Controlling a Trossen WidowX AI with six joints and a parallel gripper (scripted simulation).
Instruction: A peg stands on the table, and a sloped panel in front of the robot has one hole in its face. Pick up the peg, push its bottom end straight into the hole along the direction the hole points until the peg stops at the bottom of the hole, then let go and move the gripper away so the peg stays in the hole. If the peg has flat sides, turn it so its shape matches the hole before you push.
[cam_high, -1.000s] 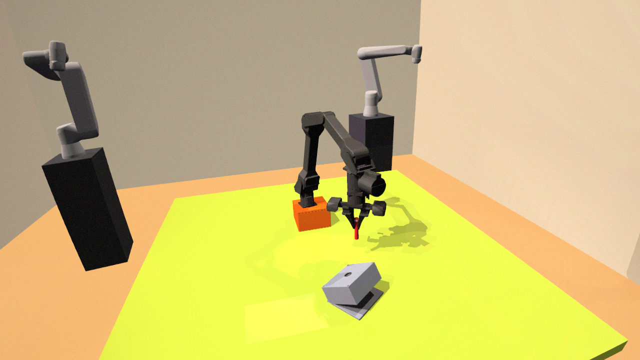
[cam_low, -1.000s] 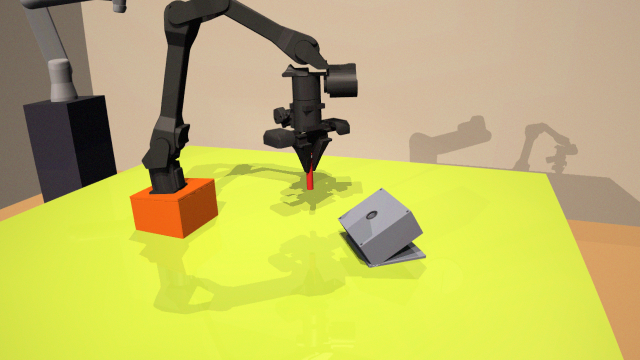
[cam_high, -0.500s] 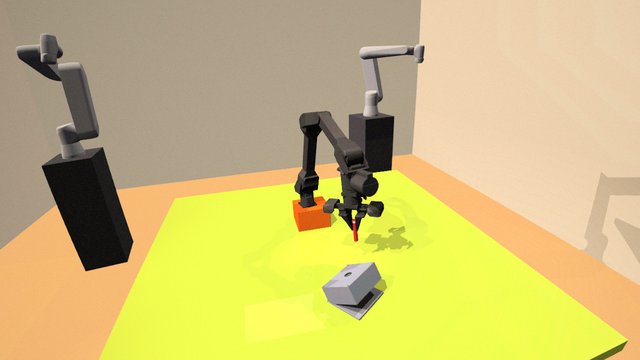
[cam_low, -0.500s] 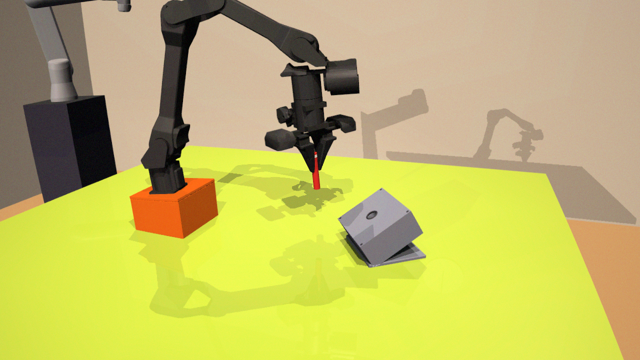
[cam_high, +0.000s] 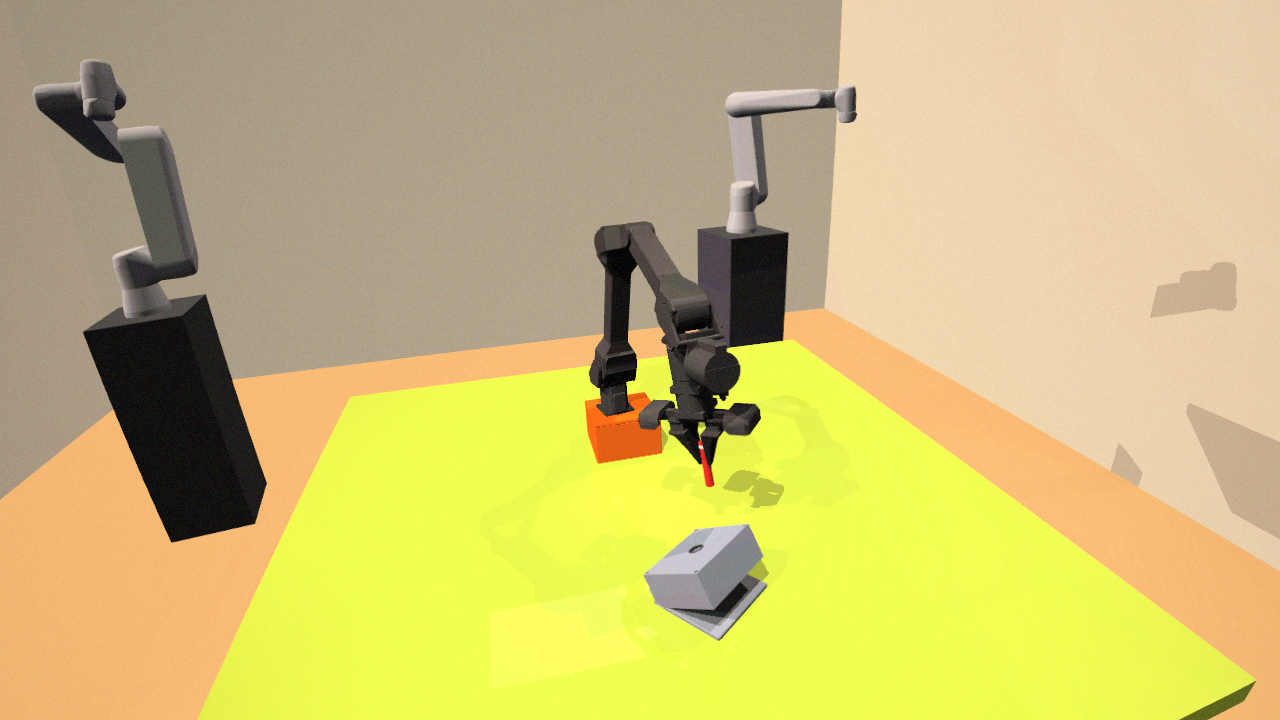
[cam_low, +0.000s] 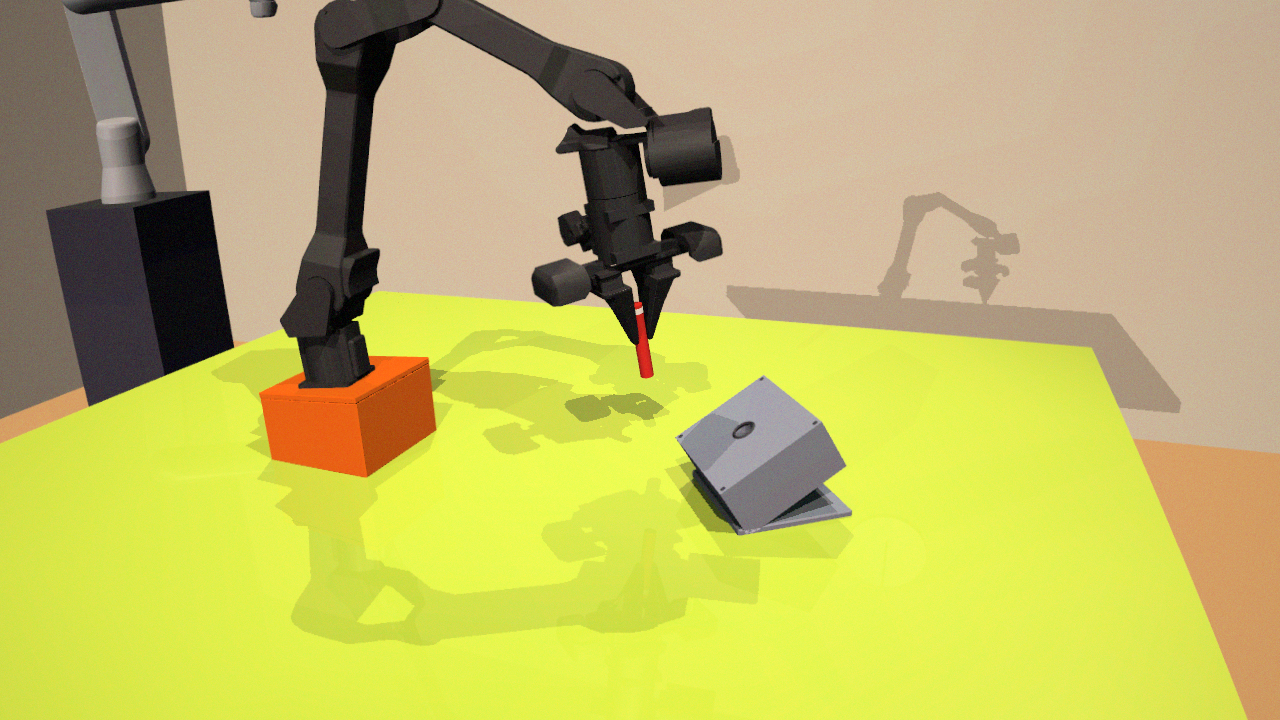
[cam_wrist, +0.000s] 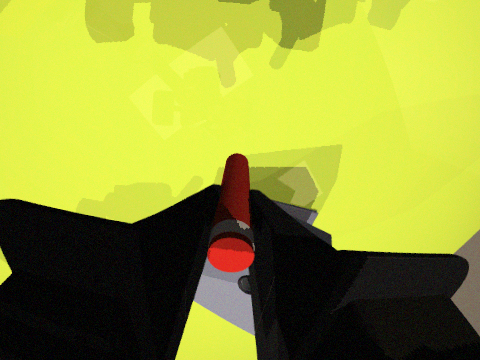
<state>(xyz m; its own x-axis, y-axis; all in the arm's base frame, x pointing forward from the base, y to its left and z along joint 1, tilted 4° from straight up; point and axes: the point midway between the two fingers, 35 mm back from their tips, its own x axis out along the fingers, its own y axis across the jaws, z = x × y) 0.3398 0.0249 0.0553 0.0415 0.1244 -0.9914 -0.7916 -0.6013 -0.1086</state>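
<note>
My gripper tip is 12 cm short of the grey sloped panel, 8 cm above it and 7 cm to the left of it. From my gripper tip the other things lie so: red round peg (2 cm above).
</note>
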